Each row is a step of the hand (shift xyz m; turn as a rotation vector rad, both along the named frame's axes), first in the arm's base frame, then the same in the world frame.
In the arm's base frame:
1: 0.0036 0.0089 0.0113 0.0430 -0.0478 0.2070
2: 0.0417 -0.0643 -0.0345 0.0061 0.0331 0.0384
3: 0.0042 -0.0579 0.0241 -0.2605 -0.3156 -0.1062
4: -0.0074 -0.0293 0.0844 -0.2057 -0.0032 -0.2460
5: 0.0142 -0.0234 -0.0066 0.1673 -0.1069 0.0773
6: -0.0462 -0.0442 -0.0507 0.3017 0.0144 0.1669
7: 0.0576 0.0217 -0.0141 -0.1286 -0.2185 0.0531
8: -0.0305 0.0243 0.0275 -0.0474 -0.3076 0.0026
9: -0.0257 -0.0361 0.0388 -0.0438 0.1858 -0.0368
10: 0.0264 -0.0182 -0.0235 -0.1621 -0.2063 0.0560
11: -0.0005 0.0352 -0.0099 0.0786 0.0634 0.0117
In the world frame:
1: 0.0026 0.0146 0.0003 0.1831 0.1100 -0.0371
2: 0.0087 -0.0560 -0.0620 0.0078 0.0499 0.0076
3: 0.0544 -0.0249 -0.0194 0.1512 -0.3681 0.1427
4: 0.0841 0.0307 0.0056 -0.1597 -0.2179 0.1727
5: 0.0078 -0.0169 -0.0211 0.1048 0.0207 -0.1843
6: -0.0050 -0.0772 0.0261 0.0797 0.2030 -0.2674
7: -0.0319 0.0230 -0.0494 0.1950 -0.1594 0.0608
8: 0.0097 0.0262 0.0387 0.2019 -0.2321 -0.0476
9: 0.0558 -0.0085 0.0169 -0.1395 0.0970 0.0944
10: -0.0100 -0.0204 -0.0326 0.1938 -0.1584 0.0965
11: -0.0297 0.0187 0.0102 -0.0412 0.0753 -0.0544

